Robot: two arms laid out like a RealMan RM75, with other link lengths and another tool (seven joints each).
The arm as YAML. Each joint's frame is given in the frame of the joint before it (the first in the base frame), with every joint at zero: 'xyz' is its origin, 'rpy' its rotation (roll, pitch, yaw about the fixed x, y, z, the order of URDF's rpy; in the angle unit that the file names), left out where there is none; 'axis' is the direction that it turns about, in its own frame. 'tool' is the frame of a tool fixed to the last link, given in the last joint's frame.
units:
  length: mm
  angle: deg
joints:
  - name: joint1
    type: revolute
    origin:
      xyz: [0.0, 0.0, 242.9]
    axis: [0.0, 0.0, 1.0]
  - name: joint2
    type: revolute
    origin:
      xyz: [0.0, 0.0, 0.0]
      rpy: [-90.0, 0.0, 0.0]
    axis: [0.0, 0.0, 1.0]
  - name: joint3
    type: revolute
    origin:
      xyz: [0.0, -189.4, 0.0]
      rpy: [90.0, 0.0, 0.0]
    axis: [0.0, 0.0, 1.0]
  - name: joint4
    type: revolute
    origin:
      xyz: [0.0, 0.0, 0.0]
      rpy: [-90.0, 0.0, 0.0]
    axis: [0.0, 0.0, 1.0]
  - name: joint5
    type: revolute
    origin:
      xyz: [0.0, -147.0, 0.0]
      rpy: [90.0, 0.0, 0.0]
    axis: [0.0, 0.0, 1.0]
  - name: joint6
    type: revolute
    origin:
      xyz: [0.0, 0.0, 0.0]
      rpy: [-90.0, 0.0, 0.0]
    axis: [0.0, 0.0, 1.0]
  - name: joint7
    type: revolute
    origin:
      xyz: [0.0, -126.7, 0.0]
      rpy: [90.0, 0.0, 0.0]
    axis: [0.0, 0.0, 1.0]
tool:
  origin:
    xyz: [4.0, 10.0, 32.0]
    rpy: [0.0, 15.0, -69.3]
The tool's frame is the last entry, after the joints.
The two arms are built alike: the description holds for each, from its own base.
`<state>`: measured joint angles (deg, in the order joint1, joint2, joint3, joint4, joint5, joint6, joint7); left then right.
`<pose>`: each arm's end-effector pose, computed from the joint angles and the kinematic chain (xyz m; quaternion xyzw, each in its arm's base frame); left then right.
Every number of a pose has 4 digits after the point. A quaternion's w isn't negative.
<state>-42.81 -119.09 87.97 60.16 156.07 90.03 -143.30 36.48 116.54 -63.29 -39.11 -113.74 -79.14 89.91</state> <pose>-0.1810 0.2461 -0.0063 -0.6077 -0.6892 0.1375 0.3700 0.1563 0.2546 -0.0113 -0.9033 -0.3898 -0.0723 0.1640</pose>
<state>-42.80 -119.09 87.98 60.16 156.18 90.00 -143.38 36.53 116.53 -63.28 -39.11 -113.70 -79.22 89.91</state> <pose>-0.1812 0.2462 -0.0061 -0.6071 -0.6891 0.1375 0.3711 0.1559 0.2546 -0.0112 -0.9032 -0.3902 -0.0716 0.1639</pose>
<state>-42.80 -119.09 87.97 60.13 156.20 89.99 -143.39 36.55 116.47 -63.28 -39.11 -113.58 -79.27 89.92</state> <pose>-0.1813 0.2462 -0.0061 -0.6069 -0.6892 0.1376 0.3712 0.1557 0.2548 -0.0108 -0.9032 -0.3901 -0.0710 0.1644</pose>
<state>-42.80 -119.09 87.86 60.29 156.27 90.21 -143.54 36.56 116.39 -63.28 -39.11 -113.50 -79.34 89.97</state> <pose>-0.1811 0.2462 -0.0057 -0.6056 -0.6900 0.1377 0.3717 0.1557 0.2549 -0.0104 -0.9033 -0.3898 -0.0707 0.1645</pose>
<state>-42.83 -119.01 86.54 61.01 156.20 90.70 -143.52 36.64 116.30 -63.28 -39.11 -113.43 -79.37 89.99</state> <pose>-0.1787 0.2482 -0.0034 -0.6023 -0.6952 0.1293 0.3705 0.1554 0.2554 -0.0099 -0.9030 -0.3903 -0.0707 0.1649</pose>
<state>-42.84 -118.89 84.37 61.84 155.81 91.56 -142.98 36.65 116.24 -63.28 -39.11 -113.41 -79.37 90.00</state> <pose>-0.1756 0.2502 -0.0003 -0.5986 -0.7034 0.1184 0.3646 0.1555 0.2556 -0.0096 -0.9030 -0.3903 -0.0711 0.1652</pose>
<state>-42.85 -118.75 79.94 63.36 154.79 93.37 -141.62 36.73 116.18 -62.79 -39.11 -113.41 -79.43 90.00</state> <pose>-0.1692 0.2532 0.0058 -0.5925 -0.7195 0.0968 0.3490 0.1552 0.2567 -0.0085 -0.9031 -0.3887 -0.0706 0.1685</pose>
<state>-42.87 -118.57 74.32 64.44 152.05 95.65 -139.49 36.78 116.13 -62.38 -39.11 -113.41 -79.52 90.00</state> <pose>-0.1601 0.2546 0.0115 -0.5866 -0.7425 0.0686 0.3162 0.1549 0.2576 -0.0075 -0.9032 -0.3874 -0.0699 0.1711</pose>
